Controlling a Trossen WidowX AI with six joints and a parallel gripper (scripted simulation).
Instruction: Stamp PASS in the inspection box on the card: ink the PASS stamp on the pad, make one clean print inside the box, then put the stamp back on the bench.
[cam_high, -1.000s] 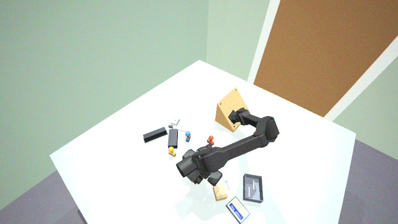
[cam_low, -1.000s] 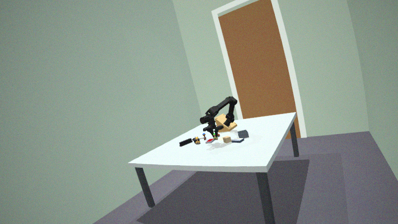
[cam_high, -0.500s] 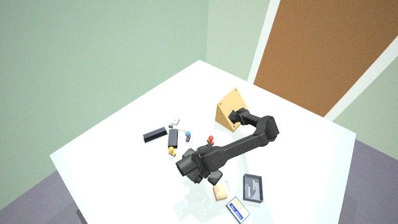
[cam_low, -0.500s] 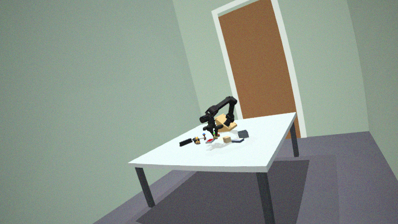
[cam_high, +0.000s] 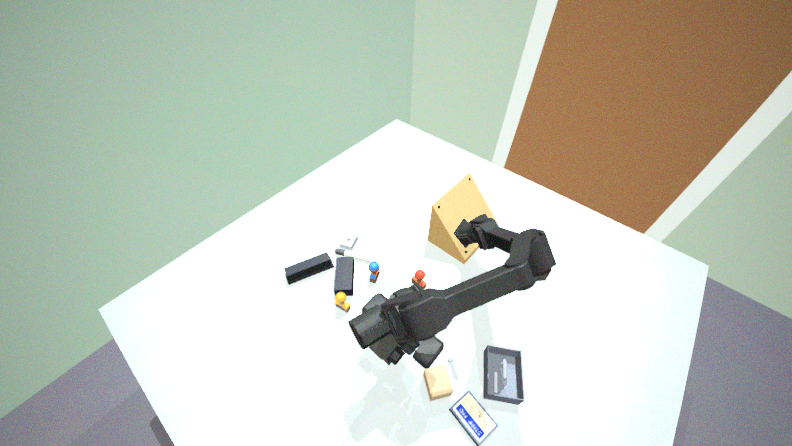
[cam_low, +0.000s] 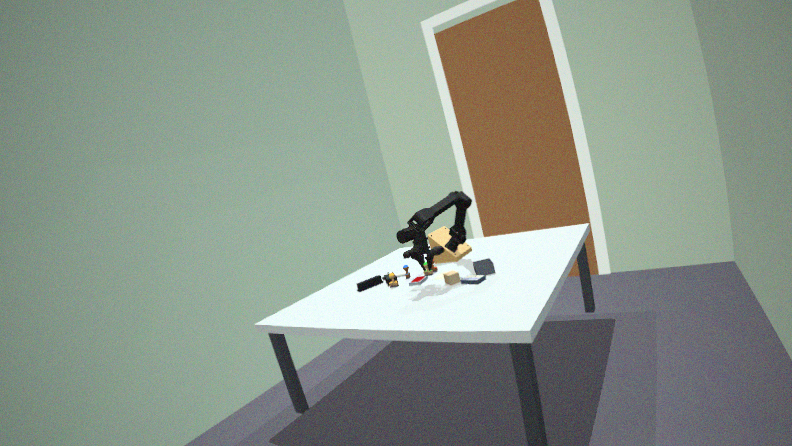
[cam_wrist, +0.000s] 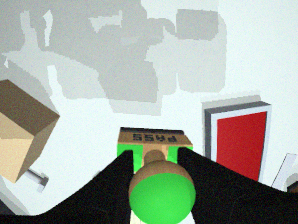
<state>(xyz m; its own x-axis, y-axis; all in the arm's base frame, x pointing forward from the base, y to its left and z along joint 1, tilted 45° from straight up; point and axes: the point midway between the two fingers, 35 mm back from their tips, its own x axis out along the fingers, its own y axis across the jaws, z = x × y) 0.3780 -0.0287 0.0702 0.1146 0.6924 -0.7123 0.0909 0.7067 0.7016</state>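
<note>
The red ink pad is 8 cm to the right of my gripper tip, 6 cm below it and 4 cm behind it. Round my gripper tip: pale card 10 cm behind, 6 cm below, 2 cm to the left; then yellow-knobbed stamp 20 cm to the right, 4 cm below, 1 cm behind; then tan block 11 cm to the left, 4 cm below, 1 cm ahead.
</note>
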